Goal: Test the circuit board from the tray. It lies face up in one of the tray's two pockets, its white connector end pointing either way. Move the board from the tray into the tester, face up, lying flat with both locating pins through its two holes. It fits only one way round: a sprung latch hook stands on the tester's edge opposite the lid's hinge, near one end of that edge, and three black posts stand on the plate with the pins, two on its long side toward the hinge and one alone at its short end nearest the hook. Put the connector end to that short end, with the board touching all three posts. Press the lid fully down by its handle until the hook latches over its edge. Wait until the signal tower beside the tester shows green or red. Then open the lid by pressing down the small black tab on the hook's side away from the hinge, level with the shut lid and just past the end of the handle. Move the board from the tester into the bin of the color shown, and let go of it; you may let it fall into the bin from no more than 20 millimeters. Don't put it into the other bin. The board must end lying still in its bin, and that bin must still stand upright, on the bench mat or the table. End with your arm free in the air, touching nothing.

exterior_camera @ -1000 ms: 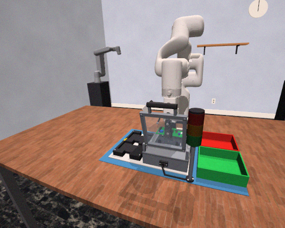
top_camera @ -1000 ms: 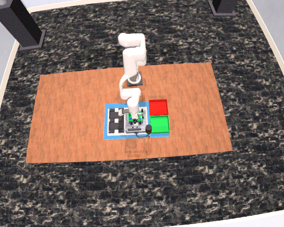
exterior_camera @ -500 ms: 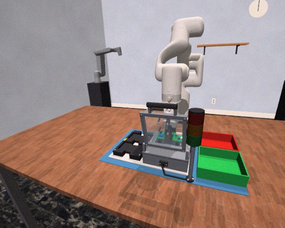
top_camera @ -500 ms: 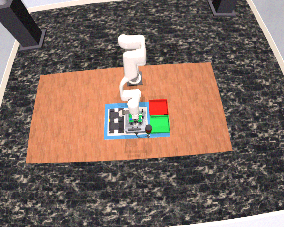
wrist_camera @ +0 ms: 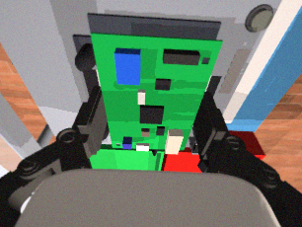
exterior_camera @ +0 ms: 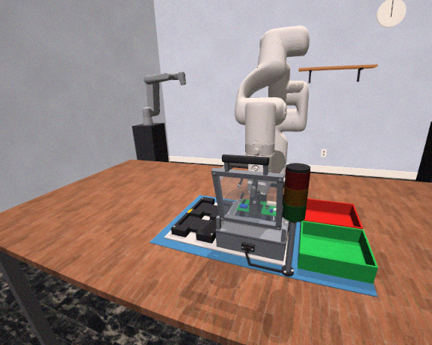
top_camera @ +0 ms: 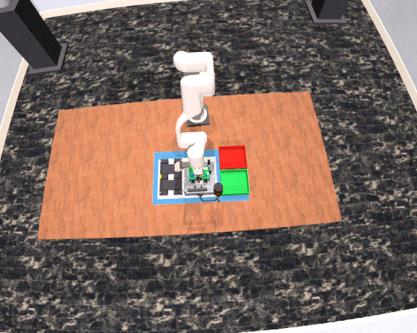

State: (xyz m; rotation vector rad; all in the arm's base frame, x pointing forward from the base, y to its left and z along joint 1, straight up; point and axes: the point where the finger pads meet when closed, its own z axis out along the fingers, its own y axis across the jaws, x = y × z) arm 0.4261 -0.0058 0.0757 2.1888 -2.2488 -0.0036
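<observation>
My hand is right at the green circuit board. The rest, counted from my hand: small black tab (6 cm to the left, 6 cm behind); clear lid (13 cm ahead, 9 cm above); tester plate (2 cm below, 1 cm to the left, 1 cm ahead).
</observation>
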